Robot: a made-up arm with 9 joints.
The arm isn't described. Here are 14 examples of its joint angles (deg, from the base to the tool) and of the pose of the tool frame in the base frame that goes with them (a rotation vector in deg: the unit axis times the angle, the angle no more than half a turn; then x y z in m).
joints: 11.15 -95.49 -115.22 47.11 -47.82 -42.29 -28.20 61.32 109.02
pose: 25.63 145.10 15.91 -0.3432 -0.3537 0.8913
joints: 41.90 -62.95 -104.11 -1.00 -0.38 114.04 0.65 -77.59 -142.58
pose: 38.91 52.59 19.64 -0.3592 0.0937 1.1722
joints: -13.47 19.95 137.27 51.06 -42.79 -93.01 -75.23 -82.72 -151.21
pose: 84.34 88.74 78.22 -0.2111 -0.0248 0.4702
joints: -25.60 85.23 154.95 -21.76 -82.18 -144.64 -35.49 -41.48 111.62
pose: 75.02 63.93 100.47 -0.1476 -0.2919 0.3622
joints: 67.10 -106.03 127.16 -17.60 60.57 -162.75 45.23 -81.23 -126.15
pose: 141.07 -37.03 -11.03 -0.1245 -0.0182 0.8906
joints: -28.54 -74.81 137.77 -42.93 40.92 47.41 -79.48 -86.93 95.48
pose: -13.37 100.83 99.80 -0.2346 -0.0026 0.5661
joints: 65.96 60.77 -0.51 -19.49 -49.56 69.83 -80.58 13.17 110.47
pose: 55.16 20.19 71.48 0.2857 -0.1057 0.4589
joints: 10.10 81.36 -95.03 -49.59 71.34 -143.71 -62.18 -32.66 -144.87
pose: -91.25 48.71 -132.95 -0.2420 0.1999 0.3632
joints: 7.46 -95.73 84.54 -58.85 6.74 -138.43 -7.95 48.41 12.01
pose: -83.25 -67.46 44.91 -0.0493 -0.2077 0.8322
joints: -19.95 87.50 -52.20 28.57 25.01 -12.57 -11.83 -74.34 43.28
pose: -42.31 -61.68 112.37 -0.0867 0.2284 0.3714
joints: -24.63 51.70 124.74 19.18 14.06 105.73 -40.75 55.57 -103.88
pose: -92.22 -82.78 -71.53 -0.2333 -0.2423 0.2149
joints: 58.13 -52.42 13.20 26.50 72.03 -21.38 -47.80 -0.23 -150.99
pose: 106.69 53.15 -9.20 0.0370 -0.2710 0.8900
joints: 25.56 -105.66 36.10 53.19 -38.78 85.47 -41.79 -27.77 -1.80
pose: -100.66 45.24 93.85 0.0420 -0.1825 1.0498
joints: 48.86 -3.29 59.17 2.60 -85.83 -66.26 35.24 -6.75 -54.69
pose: -164.89 63.56 -10.66 -0.0756 0.0208 0.5458
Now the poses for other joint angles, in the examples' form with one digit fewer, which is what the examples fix.
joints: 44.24 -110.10 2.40 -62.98 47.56 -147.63 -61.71 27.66 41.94
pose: -68.8 46.9 -106.2 -0.251 -0.253 0.789
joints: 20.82 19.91 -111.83 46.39 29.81 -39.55 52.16 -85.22 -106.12
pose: 34.8 90.9 64.5 -0.223 0.382 0.966
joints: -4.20 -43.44 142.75 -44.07 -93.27 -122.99 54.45 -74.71 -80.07
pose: -139.6 49.4 86.8 -0.316 -0.030 0.743
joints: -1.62 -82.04 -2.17 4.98 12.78 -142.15 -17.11 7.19 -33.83
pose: -120.7 -27.9 -3.3 -0.143 -0.350 0.887
